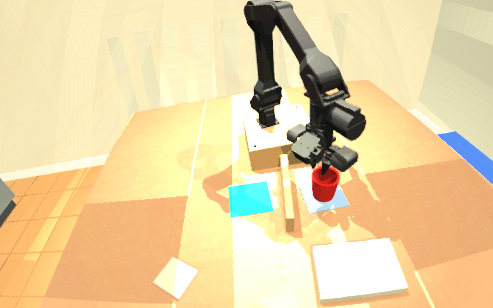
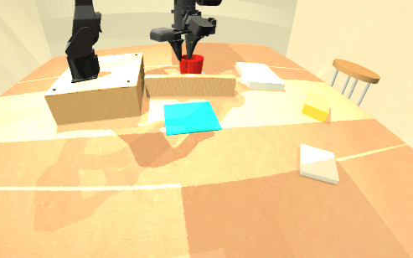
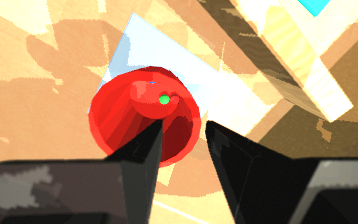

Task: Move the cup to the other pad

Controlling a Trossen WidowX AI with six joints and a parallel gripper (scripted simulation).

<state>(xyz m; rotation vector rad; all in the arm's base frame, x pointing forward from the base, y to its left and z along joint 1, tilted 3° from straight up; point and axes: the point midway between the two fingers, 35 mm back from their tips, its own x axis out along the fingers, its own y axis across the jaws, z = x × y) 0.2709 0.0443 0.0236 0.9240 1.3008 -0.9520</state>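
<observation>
Now: gripper tip 6 cm above the red marble. Round my gripper tip: green marble: 1 cm ahead, 1 cm to the left, 6 cm below; then red cup: 2 cm ahead, 1 cm to the left, 3 cm below; then blue marble: 3 cm ahead, 1 cm to the right, 6 cm below.
</observation>
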